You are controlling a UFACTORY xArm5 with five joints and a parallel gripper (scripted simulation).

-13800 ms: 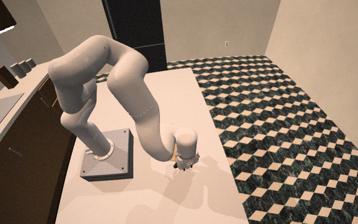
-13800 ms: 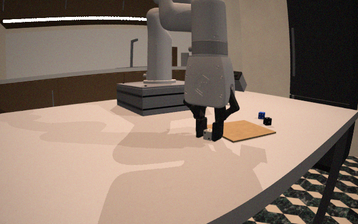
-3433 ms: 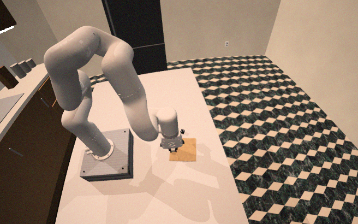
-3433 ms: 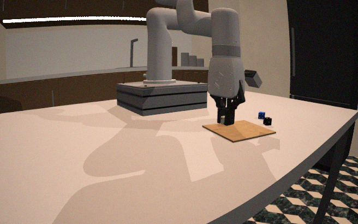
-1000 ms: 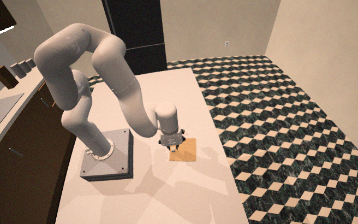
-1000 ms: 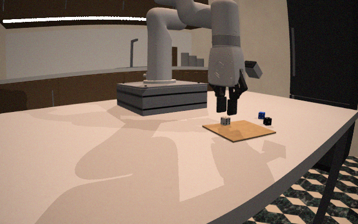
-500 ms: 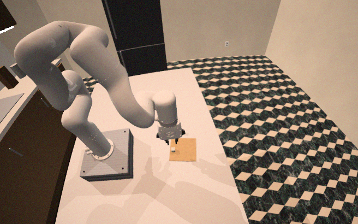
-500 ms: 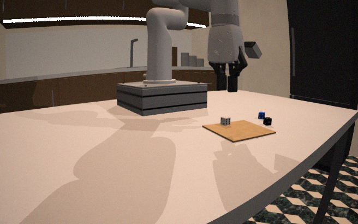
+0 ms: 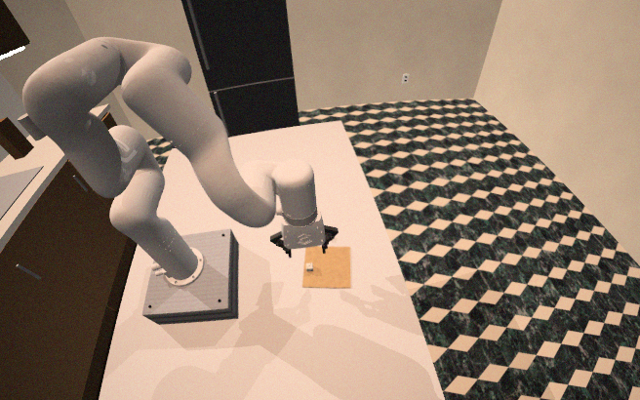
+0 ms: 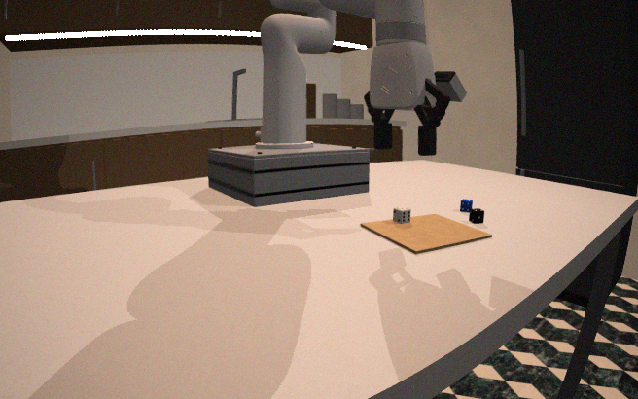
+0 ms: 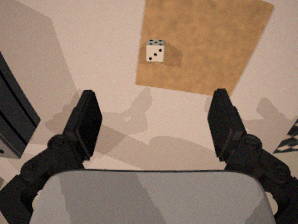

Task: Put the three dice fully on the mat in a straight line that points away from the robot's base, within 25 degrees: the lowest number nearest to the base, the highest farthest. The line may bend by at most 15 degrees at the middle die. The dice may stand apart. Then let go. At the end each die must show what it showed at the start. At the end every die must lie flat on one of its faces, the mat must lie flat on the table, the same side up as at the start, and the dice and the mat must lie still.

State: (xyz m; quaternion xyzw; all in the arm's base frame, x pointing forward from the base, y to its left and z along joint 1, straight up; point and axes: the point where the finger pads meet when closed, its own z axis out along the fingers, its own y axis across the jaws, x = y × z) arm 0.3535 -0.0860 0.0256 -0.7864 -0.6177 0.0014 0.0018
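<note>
My hand is 9 cm short of the black die, 9 cm to the right of it and 11 cm above it. From my hand the other things lie so: blue die (4 cm ahead, 15 cm to the left, 11 cm below); tan mat (5 cm ahead, 1 cm to the right, 11 cm below); white die (10 cm below).
</note>
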